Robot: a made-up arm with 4 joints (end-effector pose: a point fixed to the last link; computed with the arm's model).
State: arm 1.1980 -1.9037 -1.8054 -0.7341
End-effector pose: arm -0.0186 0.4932 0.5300 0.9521 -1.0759 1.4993
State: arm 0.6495 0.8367 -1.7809 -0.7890
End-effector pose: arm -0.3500 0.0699 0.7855 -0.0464 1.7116 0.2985
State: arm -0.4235 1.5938 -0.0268 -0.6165
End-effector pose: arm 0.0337 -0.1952 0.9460 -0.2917 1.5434 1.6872
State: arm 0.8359 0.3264 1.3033 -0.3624
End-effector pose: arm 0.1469 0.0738 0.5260 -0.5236 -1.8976 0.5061
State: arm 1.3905 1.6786 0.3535 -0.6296
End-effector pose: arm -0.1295 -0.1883 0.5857 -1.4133 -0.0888 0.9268
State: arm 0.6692 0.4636 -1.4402 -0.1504
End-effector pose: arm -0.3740 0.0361 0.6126 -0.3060 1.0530 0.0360
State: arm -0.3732 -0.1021 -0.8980 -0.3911
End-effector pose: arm -0.3570 0.1473 0.7775 0.3115 1.1802 0.3024
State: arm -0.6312 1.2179 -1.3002 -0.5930
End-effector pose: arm 0.1106 -0.0242 1.1117 -0.4264 2.7388 0.8333
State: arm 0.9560 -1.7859 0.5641 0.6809
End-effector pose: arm 0.2807 0.3459 0.8197 2.2694 -1.7110 -1.3021
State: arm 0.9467 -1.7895 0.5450 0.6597
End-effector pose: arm 0.2815 0.3499 0.8176 2.2371 -1.7093 -1.2944
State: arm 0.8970 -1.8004 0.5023 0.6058
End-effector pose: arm 0.2866 0.3585 0.8077 2.1336 -1.6980 -1.2991
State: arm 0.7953 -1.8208 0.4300 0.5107
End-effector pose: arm 0.2954 0.3726 0.7876 1.9490 -1.6644 -1.3072
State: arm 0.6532 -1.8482 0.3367 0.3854
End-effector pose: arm 0.3036 0.3902 0.7594 1.7204 -1.5986 -1.2989
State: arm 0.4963 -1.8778 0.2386 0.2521
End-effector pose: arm 0.3076 0.4080 0.7291 1.5009 -1.5066 -1.2663
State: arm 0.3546 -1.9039 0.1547 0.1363
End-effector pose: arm 0.3074 0.4226 0.7032 1.3302 -1.4112 -1.2227
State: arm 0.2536 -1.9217 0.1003 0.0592
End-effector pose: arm 0.3057 0.4317 0.6855 1.2241 -1.3385 -1.1898
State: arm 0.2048 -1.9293 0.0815 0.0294
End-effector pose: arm 0.3050 0.4347 0.6769 1.1785 -1.3040 -1.1818
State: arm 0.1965 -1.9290 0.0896 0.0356
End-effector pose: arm 0.3060 0.4331 0.6749 1.1737 -1.3009 -1.1955
